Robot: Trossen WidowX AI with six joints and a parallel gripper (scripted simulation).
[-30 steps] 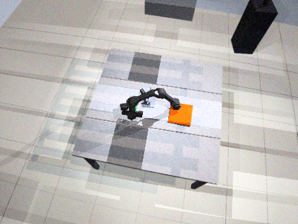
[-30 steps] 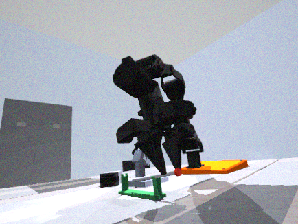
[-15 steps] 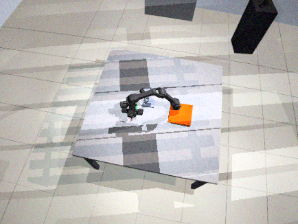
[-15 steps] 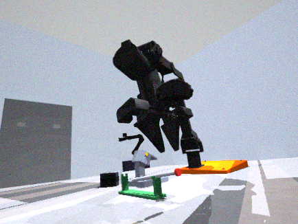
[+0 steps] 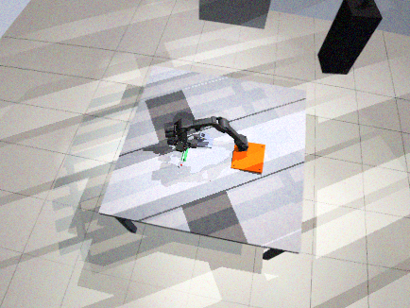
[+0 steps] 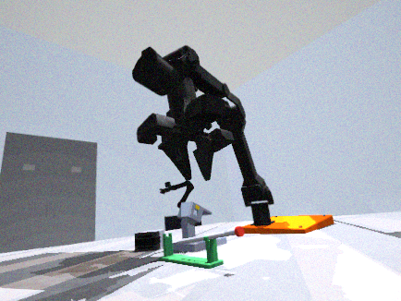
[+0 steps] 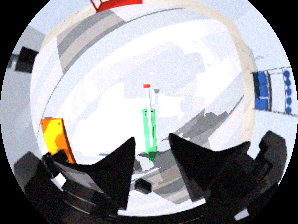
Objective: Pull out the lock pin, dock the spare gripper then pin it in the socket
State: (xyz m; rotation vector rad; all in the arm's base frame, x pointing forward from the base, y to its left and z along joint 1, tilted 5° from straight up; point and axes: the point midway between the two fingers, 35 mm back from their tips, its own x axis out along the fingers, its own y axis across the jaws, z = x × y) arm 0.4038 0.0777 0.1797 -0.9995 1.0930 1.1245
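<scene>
Now: the green rack 1 cm behind my gripper tip, 5 cm to the right of it and 11 cm below it. The rest, counted from my gripper tip: spare gripper (11 cm behind, 28 cm to the right, 11 cm below); grey mount (14 cm behind, 13 cm to the right, 8 cm below).
</scene>
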